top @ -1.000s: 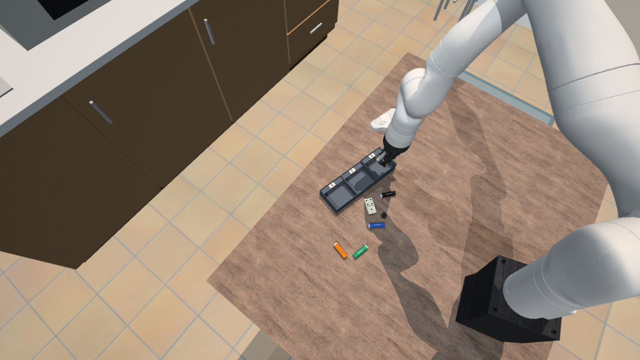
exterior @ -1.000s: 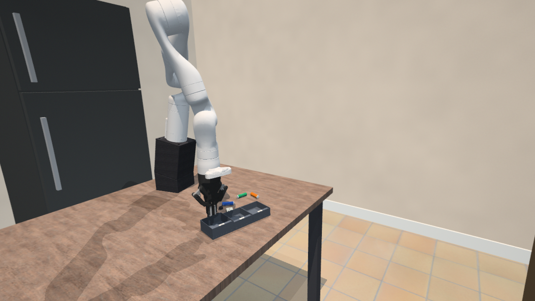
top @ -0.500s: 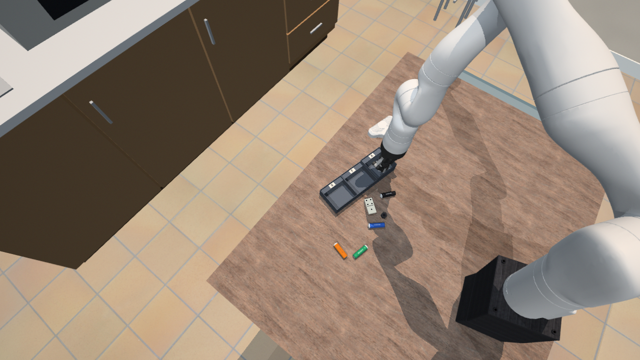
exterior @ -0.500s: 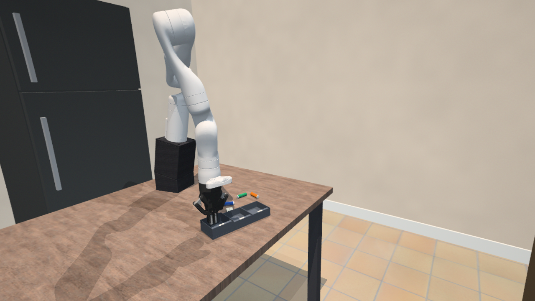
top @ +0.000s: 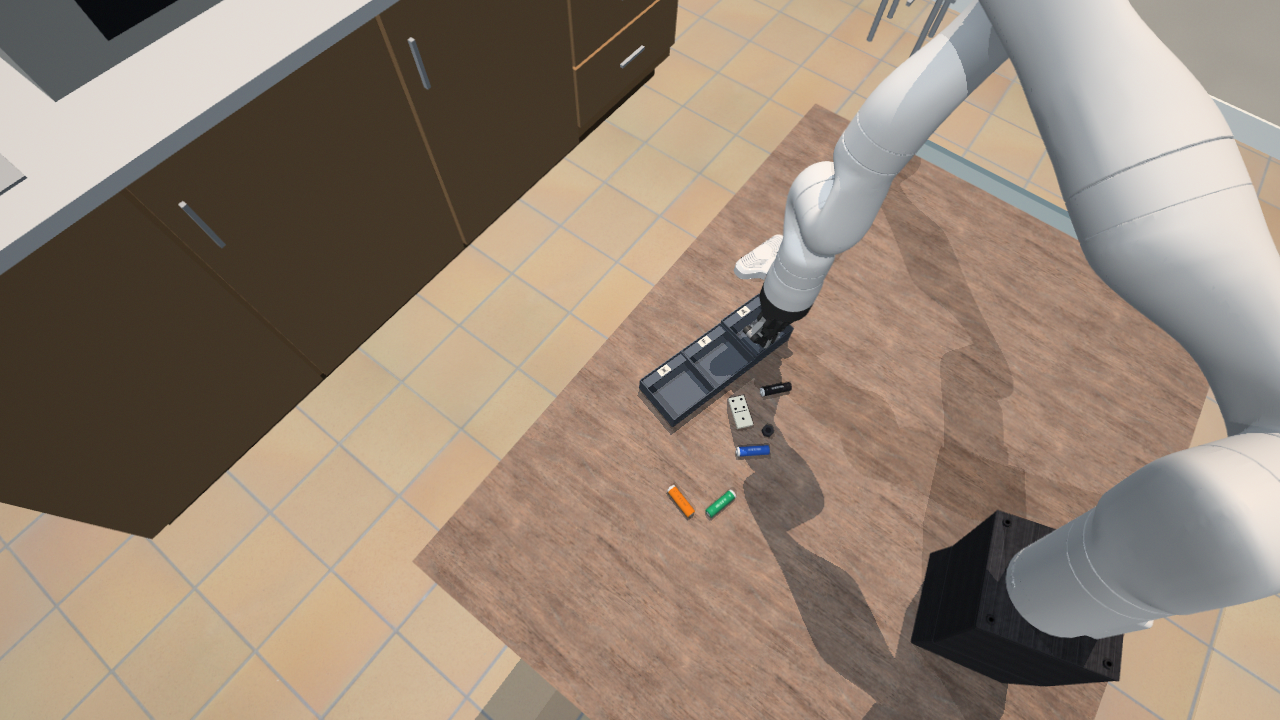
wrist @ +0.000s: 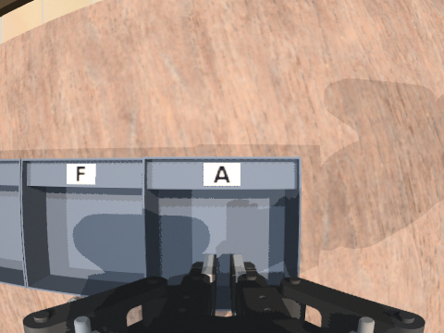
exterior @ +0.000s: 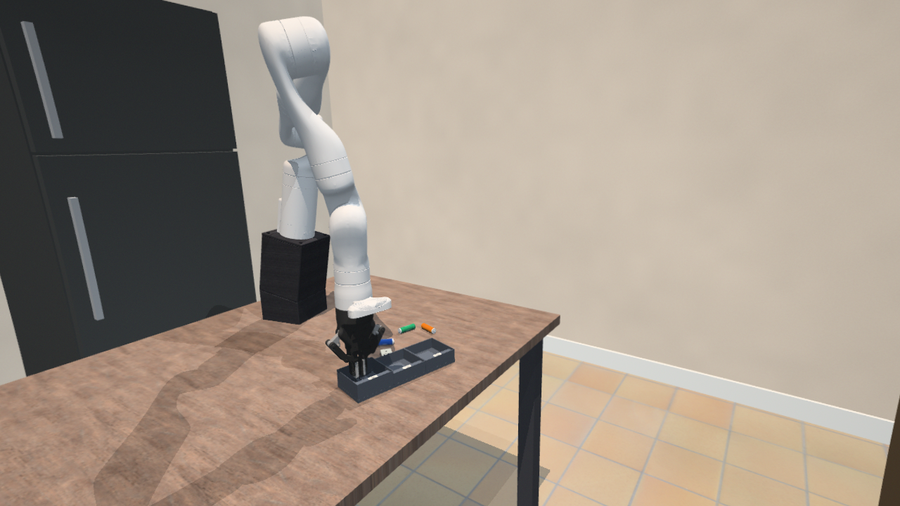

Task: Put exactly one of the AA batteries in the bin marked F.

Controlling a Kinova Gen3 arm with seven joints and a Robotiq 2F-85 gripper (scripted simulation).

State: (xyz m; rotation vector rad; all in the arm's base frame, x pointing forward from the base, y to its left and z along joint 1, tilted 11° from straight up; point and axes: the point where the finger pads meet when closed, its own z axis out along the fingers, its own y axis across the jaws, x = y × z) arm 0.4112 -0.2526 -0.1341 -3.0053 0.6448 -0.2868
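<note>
The dark bin row lies 70 mm to the left of my hand, 60 mm ahead of it and 20 mm below it. Round my hand: small black nut 140 mm to the left, 60 mm behind, 30 mm below; white domino 120 mm to the left, 30 mm below, 10 mm behind; black battery 70 mm to the left, 50 mm behind, 30 mm below.
</note>
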